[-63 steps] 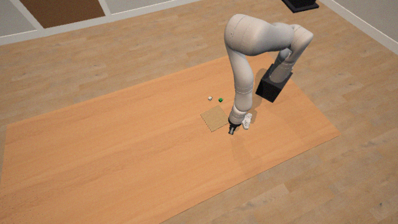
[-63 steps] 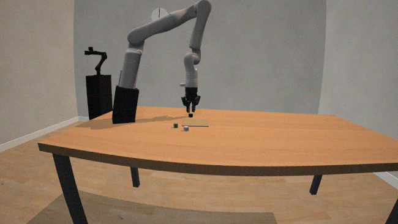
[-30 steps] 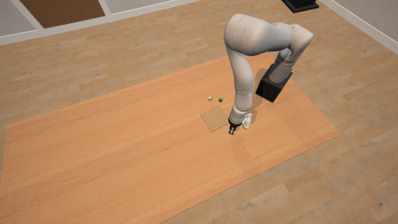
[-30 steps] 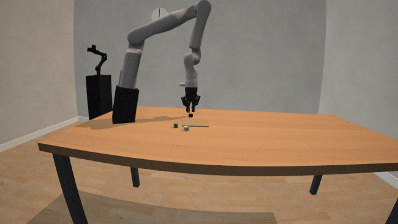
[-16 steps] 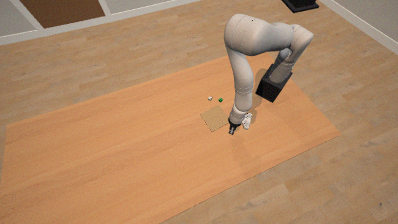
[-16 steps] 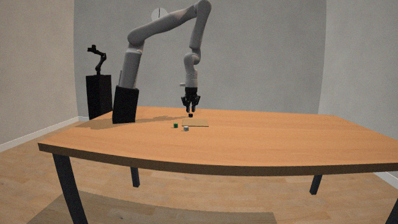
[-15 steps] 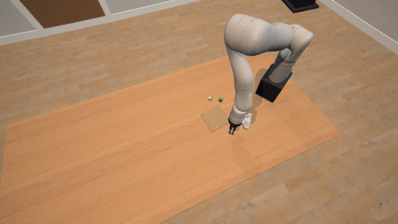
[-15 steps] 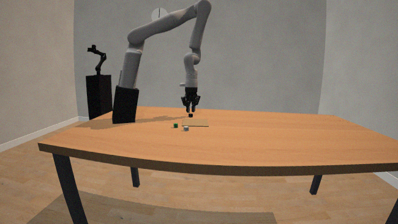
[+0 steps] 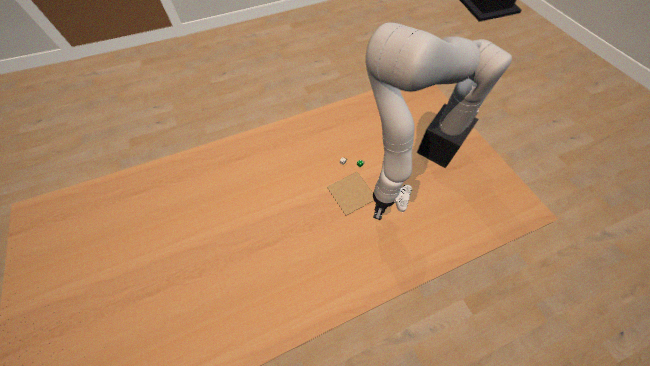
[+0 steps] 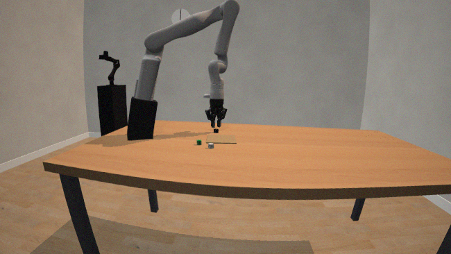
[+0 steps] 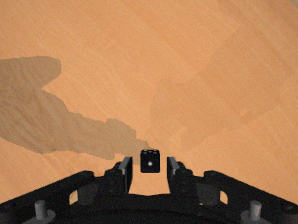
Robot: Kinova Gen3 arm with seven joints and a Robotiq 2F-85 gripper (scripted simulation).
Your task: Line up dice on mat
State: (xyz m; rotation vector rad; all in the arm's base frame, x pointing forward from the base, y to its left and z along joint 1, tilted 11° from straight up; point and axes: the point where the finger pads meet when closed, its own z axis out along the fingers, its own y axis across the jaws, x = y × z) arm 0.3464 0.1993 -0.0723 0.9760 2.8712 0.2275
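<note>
My gripper is now 4 cm above the black die. From my hand the other things lie so: white die (26 cm to the right, 5 cm ahead, 4 cm below); tan mat (12 cm to the right, 6 cm ahead, 5 cm below); green die (23 cm to the right, 4 cm below, 2 cm behind).
</note>
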